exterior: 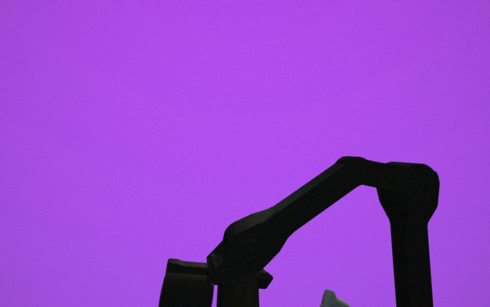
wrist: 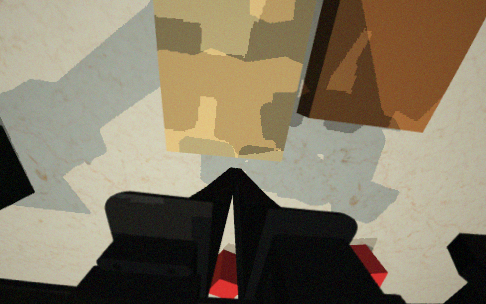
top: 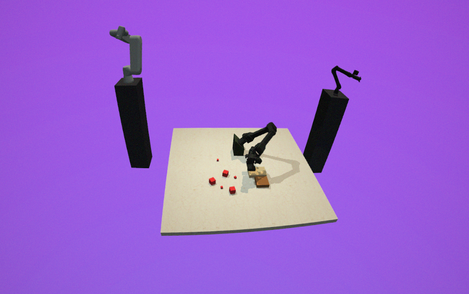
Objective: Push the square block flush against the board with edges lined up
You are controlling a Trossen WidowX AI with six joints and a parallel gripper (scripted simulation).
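Now: gripper tip 8 cm to the right of the pale tan board, 4 cm above it and 1 cm past it. From my gripper tip the other things lie so: orange piece 10 cm to the left, 10 cm ahead, 4 cm below.
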